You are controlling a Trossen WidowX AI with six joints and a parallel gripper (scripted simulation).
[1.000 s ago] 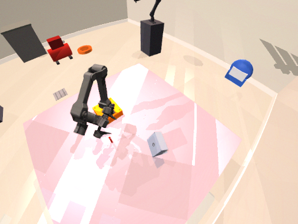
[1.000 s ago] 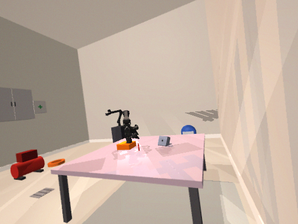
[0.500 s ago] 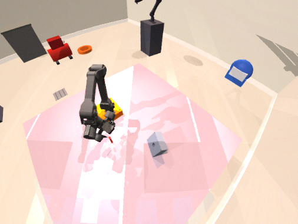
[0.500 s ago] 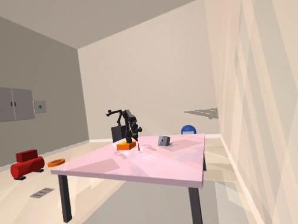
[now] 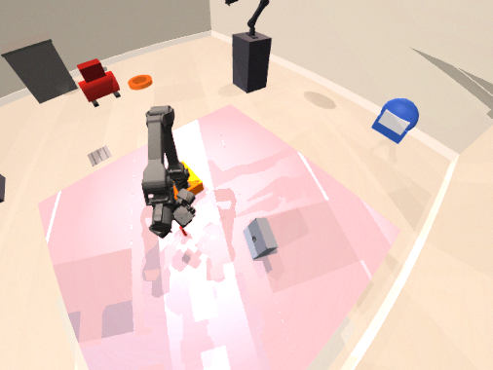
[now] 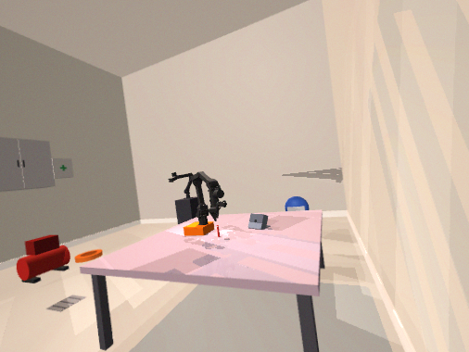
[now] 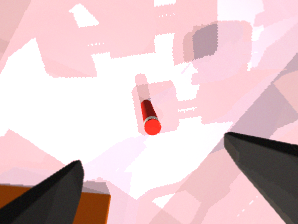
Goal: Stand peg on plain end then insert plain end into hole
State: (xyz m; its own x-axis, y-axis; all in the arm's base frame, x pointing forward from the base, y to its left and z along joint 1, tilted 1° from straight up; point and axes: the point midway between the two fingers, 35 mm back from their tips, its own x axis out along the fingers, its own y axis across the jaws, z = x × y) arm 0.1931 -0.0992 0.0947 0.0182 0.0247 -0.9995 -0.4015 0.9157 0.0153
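Now: gripper tip 60 mm above the peg. From my gripper tip the other things lie so: sloped panel (210 mm ahead, 230 mm to the left, 80 mm below).
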